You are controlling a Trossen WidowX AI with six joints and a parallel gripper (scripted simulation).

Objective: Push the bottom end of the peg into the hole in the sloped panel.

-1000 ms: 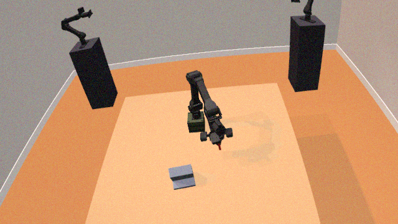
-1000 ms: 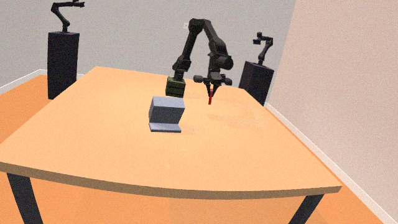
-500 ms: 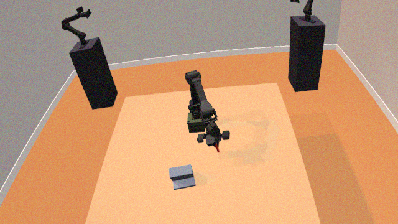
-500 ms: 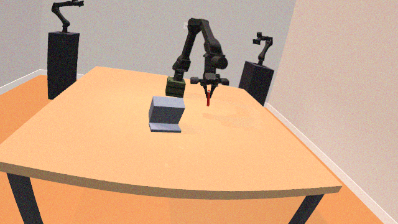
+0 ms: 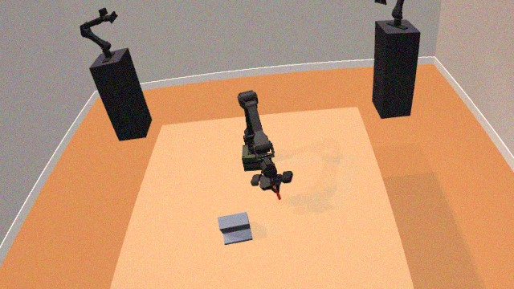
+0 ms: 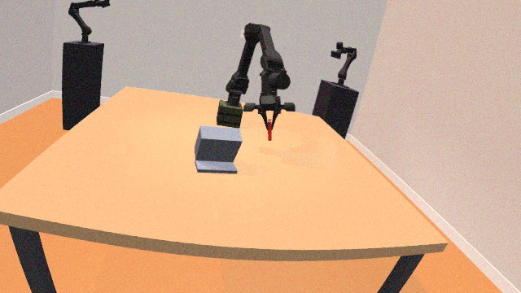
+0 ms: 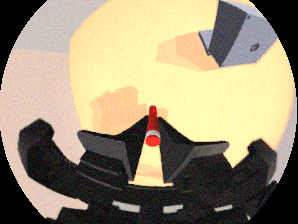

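Now: the grey-blue sloped panel 13 cm ahead of my gripper tip, 20 cm to the right of it and 3 cm below it. From my gripper tip the other things lie so: red peg 2 cm above; then flat foot 15 cm ahead, 20 cm to the right, 10 cm below.
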